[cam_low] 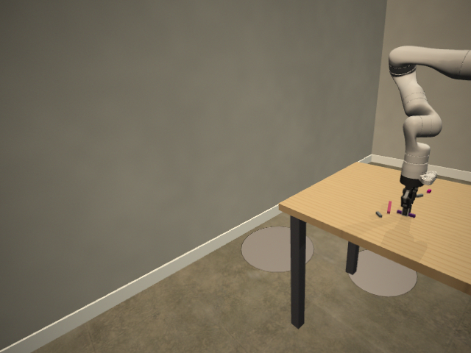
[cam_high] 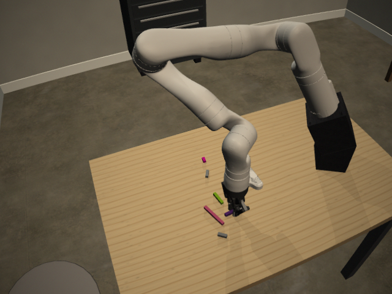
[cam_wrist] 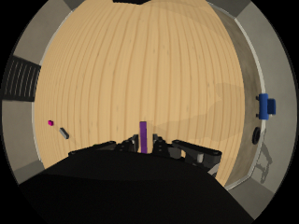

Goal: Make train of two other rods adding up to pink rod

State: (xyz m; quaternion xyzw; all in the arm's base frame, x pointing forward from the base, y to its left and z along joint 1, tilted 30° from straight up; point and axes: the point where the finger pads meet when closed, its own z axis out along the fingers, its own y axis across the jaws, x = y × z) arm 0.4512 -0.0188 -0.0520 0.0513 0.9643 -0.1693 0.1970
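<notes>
Now: hand 2 cm above the purple rod. From my hand the other things lie so: magenta rod: 25 cm to the right, 7 cm behind, 2 cm below; then lime rod: 8 cm to the right, 2 cm below; then pink rod: 6 cm ahead, 3 cm to the right, 2 cm below.
</notes>
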